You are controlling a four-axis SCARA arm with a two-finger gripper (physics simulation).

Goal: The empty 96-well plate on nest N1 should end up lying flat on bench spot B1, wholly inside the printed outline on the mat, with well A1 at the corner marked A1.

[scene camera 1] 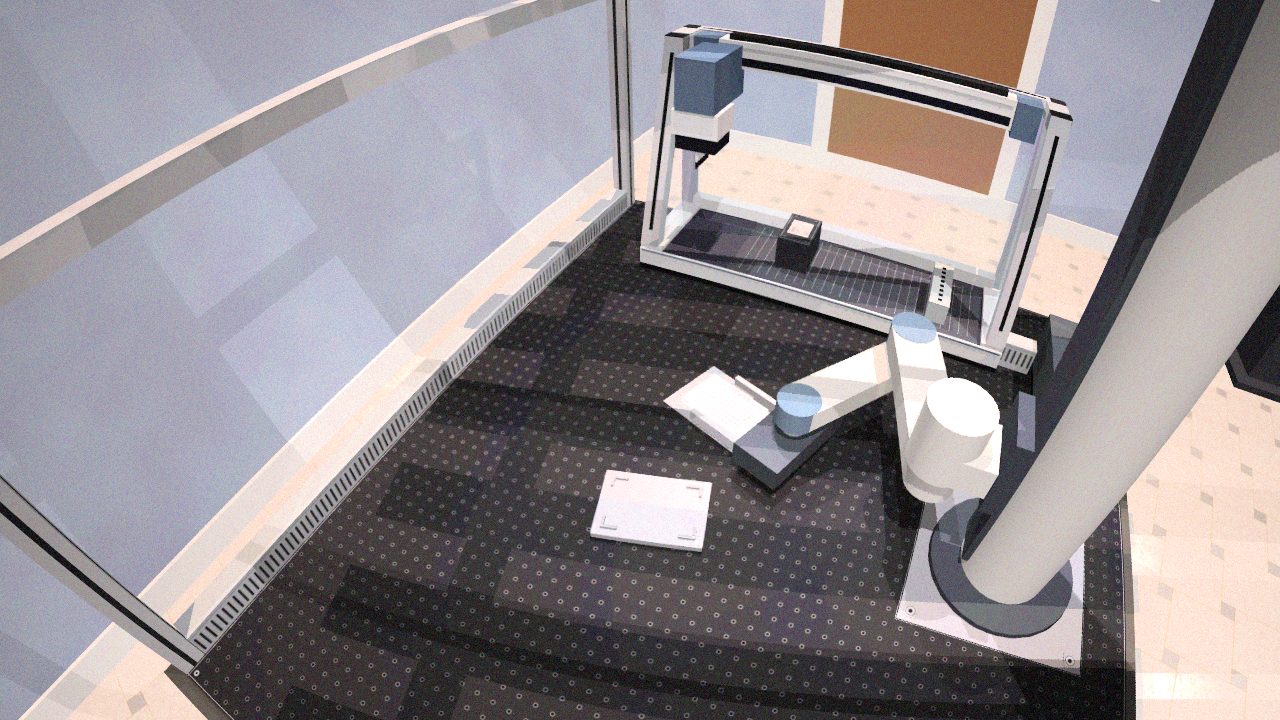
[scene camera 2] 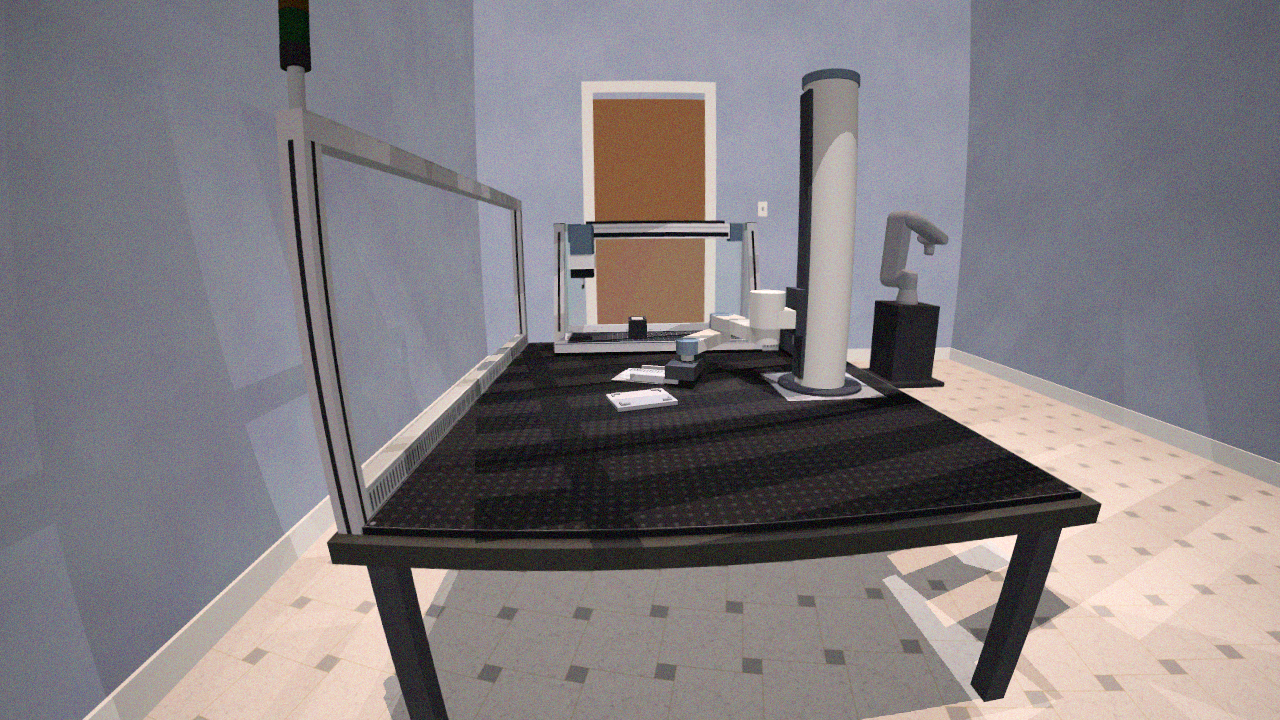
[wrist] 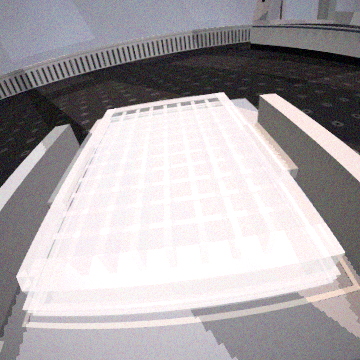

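Seen in the pictures: gripper, fingertip midpoint: (scene camera 1: 714, 396) (scene camera 2: 636, 372) (wrist: 165, 124); arm's base, link origin: (scene camera 1: 998, 567) (scene camera 2: 818, 388).
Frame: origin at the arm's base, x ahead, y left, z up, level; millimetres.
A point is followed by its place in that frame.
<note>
The clear-white 96-well plate (scene camera 1: 718, 400) @[x 539, y -129, z 26 mm] (scene camera 2: 640, 374) (wrist: 167, 185) @[x 498, y -115, z 29 mm] lies level at mid-bench, its grid of wells facing up. My gripper (scene camera 1: 729, 411) @[x 548, y -133, z 27 mm] (wrist: 165, 124) @[x 548, y -133, z 27 mm] is shut on it, with one pad against each long side. A pale corner of the nest (wrist: 244, 106) @[x 567, y -203, z 15 mm] shows behind the plate's far right corner in the wrist view; most of the nest is hidden under the plate, and I cannot tell whether they touch. The printed outline of B1 and its A1 mark cannot be made out in the scene views.
A white nest with corner brackets (scene camera 1: 651, 508) @[x 544, y 120, z 25 mm] (scene camera 2: 641, 399) @[x 543, y 136, z 25 mm] stands nearer the front. The gantry machine (scene camera 1: 742, 288) @[x 612, y -450, z 28 mm] at the back holds a black block (scene camera 1: 798, 243) @[x 519, y -516, z 131 mm] and a white strip rack (scene camera 1: 939, 293) @[x 208, y -522, z 108 mm]. The arm's column (scene camera 1: 1109, 358) @[x 57, y 49, z 455 mm] (scene camera 2: 830, 241) @[x 23, y 71, z 436 mm] stands at right, a clear guard at left.
</note>
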